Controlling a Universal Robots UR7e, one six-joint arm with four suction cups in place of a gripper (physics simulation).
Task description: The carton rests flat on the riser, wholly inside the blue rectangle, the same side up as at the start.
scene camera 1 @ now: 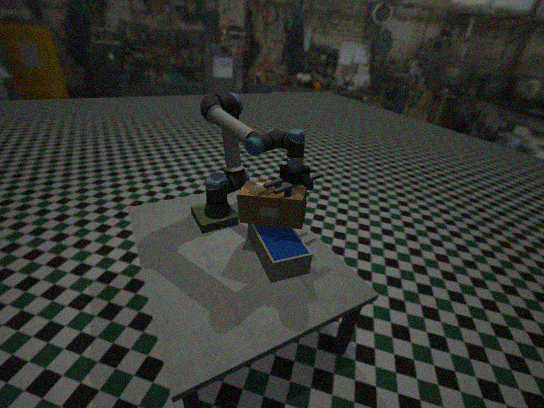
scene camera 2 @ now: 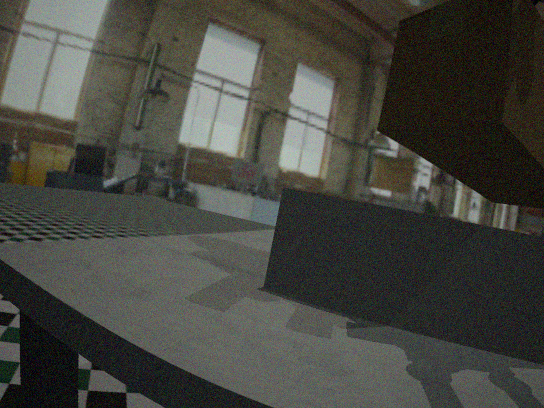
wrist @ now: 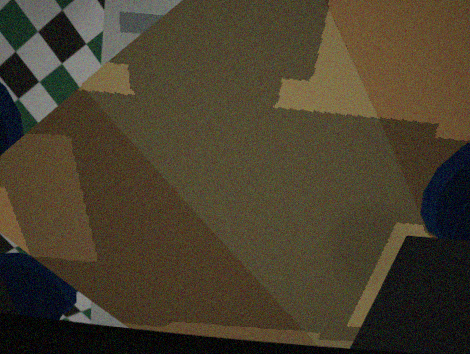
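Seen in the pictures: hand, tool point: point(scene camera 1: 293, 190) point(wrist: 211, 238); arm's base, link origin: point(scene camera 1: 217, 211).
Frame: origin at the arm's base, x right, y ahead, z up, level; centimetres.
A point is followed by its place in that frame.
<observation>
The brown carton point(scene camera 1: 272, 209) {x -6.3, y 42.0, z 22.6 cm} point(scene camera 2: 447, 85) {x -22.3, y 47.5, z 19.0 cm} point(wrist: 210, 175) {x -19.6, y 44.1, z 29.9 cm} hangs under my suction gripper point(scene camera 1: 287, 187) {x -19.7, y 41.0, z 28.3 cm}, whose blue cups are on its top face. In the scene camera 2 view a gap shows between the carton's underside and the riser point(scene camera 2: 400, 265) {x -19.4, y 48.8, z 0.9 cm}. In the scene camera 1 view the carton is above the far end of the grey riser point(scene camera 1: 292, 268) {x -5.9, y 60.2, z 0.3 cm} and hides that end. The blue rectangle point(scene camera 1: 283, 244) {x -8.2, y 50.1, z 6.4 cm} covers most of the riser's top, inside a thin pale border. The carton's long side does not look lined up with the riser's long side in the scene camera 1 view.
The riser stands on a grey table point(scene camera 1: 200, 345) {x 43.4, y 66.7, z -5.6 cm} point(scene camera 2: 165, 320) {x -31.5, y 66.8, z -5.6 cm}. My arm's base stands on a green plate point(scene camera 1: 200, 220) {x 12.2, y 2.7, z -0.2 cm} to the left of the riser in the scene camera 1 view. The arm's shadows lie across the table. The table's edge is beyond the riser's right side.
</observation>
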